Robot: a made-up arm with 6 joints. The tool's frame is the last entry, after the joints.
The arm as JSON. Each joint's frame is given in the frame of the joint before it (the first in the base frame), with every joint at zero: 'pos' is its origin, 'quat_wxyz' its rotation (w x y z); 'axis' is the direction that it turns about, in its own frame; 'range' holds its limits. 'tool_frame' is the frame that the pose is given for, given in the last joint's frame.
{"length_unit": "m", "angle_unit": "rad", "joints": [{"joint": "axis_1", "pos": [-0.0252, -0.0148, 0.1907], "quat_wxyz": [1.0, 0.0, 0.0, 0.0], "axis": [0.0, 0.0, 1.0], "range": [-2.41, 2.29]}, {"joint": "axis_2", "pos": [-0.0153, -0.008, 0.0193], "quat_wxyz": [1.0, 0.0, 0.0, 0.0], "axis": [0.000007, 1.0, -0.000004], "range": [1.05, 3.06]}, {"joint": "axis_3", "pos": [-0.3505, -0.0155, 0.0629], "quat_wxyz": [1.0, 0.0, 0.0, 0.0], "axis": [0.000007, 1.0, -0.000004], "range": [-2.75, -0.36]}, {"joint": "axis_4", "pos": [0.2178, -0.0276, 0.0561], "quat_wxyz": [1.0, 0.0, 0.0, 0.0], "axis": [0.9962, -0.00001, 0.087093], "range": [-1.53, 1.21]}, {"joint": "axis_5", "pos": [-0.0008, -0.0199, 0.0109], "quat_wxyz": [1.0, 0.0, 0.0, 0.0], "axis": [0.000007, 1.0, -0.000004], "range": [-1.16, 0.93]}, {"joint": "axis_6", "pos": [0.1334, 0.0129, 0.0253], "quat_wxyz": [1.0, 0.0, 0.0, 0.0], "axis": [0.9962, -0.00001, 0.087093], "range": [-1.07, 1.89]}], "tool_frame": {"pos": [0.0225, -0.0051, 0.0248], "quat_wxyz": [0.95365, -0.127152, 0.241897, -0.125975]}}
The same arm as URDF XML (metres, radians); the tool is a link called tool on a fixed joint. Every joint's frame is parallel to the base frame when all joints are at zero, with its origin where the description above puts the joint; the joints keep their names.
<robot name="arm">
  <joint name="tool_fixed" type="fixed">
    <parent link="link6"/>
    <child link="tool"/>
    <origin xyz="0.0225 -0.0051 0.0248" rpy="-0.3427 0.4438 -0.3407"/>
  </joint>
  <joint name="axis_6" type="revolute">
    <parent link="link5"/>
    <child link="link6"/>
    <origin xyz="0.1334 0.0129 0.0253" rpy="0 0 0"/>
    <axis xyz="0.9962 0 0.0871"/>
    <limit lower="-1.07" upper="1.89"/>
  </joint>
  <joint name="axis_5" type="revolute">
    <parent link="link4"/>
    <child link="link5"/>
    <origin xyz="-0.0008 -0.0199 0.0109" rpy="0 0 0"/>
    <axis xyz="0 1 0"/>
    <limit lower="-1.16" upper="0.93"/>
  </joint>
  <joint name="axis_4" type="revolute">
    <parent link="link3"/>
    <child link="link4"/>
    <origin xyz="0.2178 -0.0276 0.0561" rpy="0 0 0"/>
    <axis xyz="0.9962 0 0.0871"/>
    <limit lower="-1.53" upper="1.21"/>
  </joint>
  <joint name="axis_3" type="revolute">
    <parent link="link2"/>
    <child link="link3"/>
    <origin xyz="-0.3505 -0.0155 0.0629" rpy="0 0 0"/>
    <axis xyz="0 1 0"/>
    <limit lower="-2.75" upper="-0.36"/>
  </joint>
  <joint name="axis_2" type="revolute">
    <parent link="link1"/>
    <child link="link2"/>
    <origin xyz="-0.0153 -0.008 0.0193" rpy="0 0 0"/>
    <axis xyz="0 1 0"/>
    <limit lower="1.05" upper="3.06"/>
  </joint>
  <joint name="axis_1" type="revolute">
    <parent link="base"/>
    <child link="link1"/>
    <origin xyz="-0.0252 -0.0148 0.1907" rpy="0 0 0"/>
    <axis xyz="0 0 1"/>
    <limit lower="-2.41" upper="2.29"/>
  </joint>
  <link name="base"/>
  <link name="link1"/>
  <link name="link2"/>
  <link name="link3"/>
  <link name="link4"/>
  <link name="link5"/>
  <link name="link6"/>
  <link name="tool"/>
</robot>

